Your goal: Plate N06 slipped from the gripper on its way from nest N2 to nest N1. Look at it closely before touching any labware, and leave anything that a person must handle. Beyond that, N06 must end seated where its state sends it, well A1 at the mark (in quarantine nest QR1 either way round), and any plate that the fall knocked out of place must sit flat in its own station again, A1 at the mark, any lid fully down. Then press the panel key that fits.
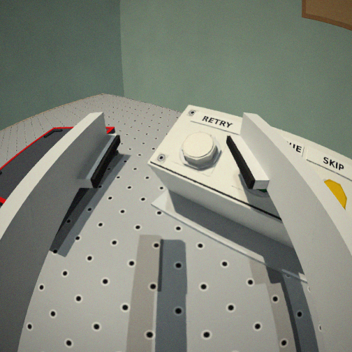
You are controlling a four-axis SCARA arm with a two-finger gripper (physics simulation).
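The key panel (220,187) is a white box at the centre right. Its round white key (199,149) sits below the label RETRY (217,122). A yellow key (335,193) shows in part at the right edge, below the label SKIP (333,163). Between them, a label ending in "UE" is partly covered by the right finger, and a sliver of a green key (264,190) shows under that finger's pad. My gripper (173,124) is shut with nothing between the fingers; a gap shows between its pads, and it is above the panel's left part. Plate N06 and the nests do not show.
A dark area with a red border (56,128) lies at the left, partly behind the left finger. The perforated deck (115,280) runs below and left of the panel. Green walls (210,60) stand behind, with a brown board (330,12) at the top right.
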